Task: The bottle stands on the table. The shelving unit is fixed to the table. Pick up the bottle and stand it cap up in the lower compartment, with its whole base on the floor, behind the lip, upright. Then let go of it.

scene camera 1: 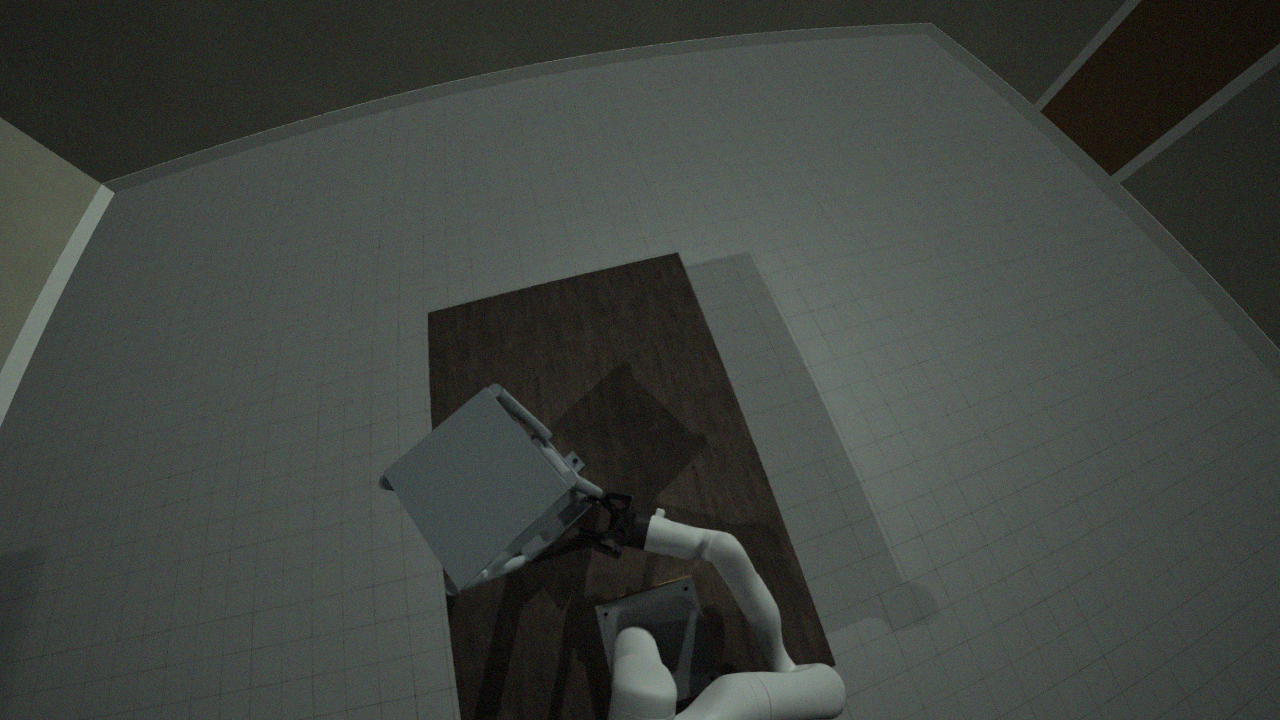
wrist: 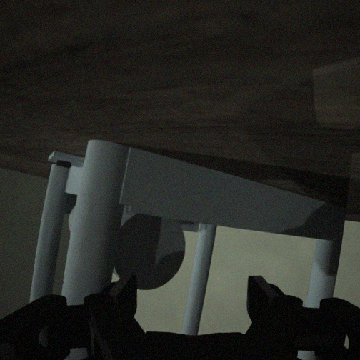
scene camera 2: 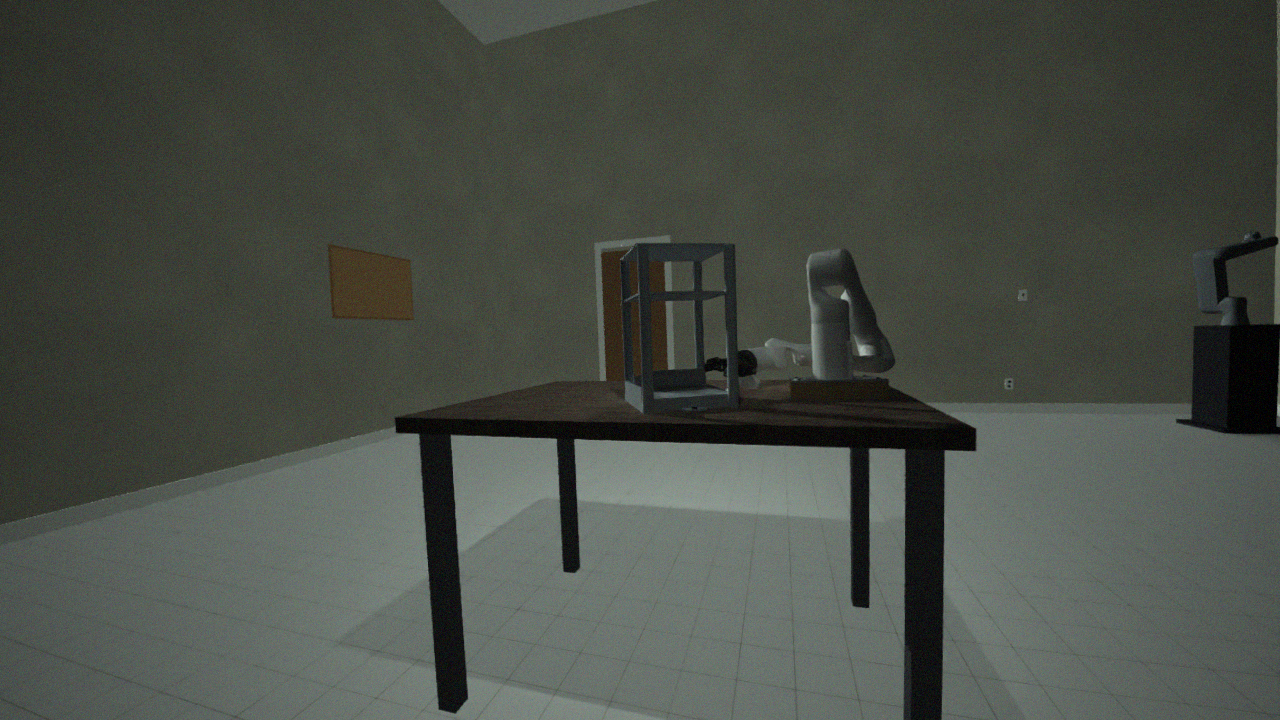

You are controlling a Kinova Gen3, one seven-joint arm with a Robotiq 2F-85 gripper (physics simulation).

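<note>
The grey shelving unit stands on the table, with a lip low across its gripper side. My gripper is open, with nothing between its fingers. It is low, beside the unit's lower part, pointing toward the lip side. The wrist view is upside down, with the table at the top. There, a round grey face shows past the lip, partly behind the thick post; I cannot tell whether it is the bottle's end. The bottle cannot be clearly made out in either scene view.
The dark wooden table carries the arm's base plate near the gripper. The unit's thick post and thinner posts stand close ahead of the fingers. A small bracket juts from the unit's side.
</note>
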